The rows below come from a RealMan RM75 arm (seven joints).
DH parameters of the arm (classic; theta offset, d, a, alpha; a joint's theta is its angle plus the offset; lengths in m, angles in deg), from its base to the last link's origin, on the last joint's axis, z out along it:
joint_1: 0 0.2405 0 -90
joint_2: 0 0 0 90
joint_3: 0 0.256 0 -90
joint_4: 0 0 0 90
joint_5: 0 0.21 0 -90
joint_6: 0 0 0 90
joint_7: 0 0.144 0 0
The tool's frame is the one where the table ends.
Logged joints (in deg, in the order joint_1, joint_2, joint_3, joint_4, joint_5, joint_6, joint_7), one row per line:
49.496 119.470 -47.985 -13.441 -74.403 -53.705 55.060
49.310 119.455 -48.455 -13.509 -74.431 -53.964 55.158
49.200 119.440 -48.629 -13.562 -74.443 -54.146 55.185
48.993 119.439 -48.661 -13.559 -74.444 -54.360 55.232
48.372 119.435 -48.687 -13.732 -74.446 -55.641 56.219
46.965 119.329 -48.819 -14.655 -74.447 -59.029 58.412
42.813 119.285 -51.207 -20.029 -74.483 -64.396 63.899
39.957 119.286 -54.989 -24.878 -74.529 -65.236 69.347
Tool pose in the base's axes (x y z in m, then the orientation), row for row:
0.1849 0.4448 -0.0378 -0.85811 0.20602 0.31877 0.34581
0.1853 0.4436 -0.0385 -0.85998 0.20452 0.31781 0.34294
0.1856 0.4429 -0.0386 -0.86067 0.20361 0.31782 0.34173
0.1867 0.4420 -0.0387 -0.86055 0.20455 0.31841 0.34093
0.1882 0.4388 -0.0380 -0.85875 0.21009 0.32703 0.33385
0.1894 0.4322 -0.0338 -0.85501 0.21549 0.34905 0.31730
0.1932 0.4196 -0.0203 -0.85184 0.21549 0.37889 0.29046
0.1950 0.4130 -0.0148 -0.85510 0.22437 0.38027 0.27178
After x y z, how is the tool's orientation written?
As a quaternion, x y z w.
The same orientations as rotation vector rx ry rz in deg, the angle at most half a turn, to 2 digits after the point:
-127.61 30.64 47.41
-128.07 30.46 47.33
-128.24 30.34 47.36
-128.28 30.49 47.46
-128.45 31.42 48.92
-128.93 32.49 52.63
-130.18 32.93 57.90
-131.91 34.61 58.66

